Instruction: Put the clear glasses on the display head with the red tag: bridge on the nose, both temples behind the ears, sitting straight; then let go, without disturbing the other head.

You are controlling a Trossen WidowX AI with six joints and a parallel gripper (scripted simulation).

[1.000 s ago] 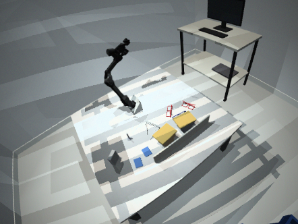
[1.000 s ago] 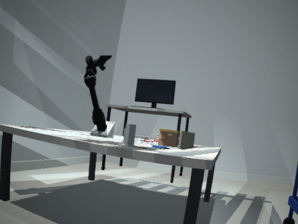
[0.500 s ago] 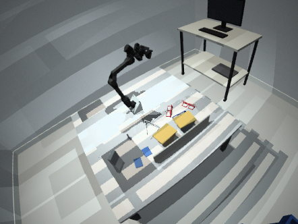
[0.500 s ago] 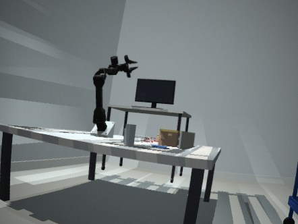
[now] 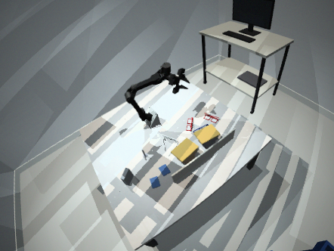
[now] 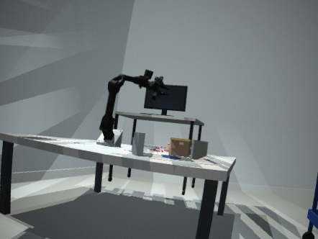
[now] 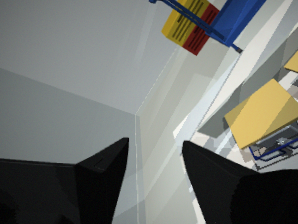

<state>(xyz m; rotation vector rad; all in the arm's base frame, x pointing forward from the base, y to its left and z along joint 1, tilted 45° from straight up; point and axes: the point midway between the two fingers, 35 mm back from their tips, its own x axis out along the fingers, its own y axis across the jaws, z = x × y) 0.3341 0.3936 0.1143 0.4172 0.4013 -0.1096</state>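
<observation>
The brown display head lies 38 cm below my gripper tip, 24 cm to the right of it and 14 cm ahead of it. Also, from my gripper tip: grey block 67 cm to the right, 38 cm below, 3 cm ahead; long grey wall 38 cm below, 29 cm ahead, 14 cm to the right.
</observation>
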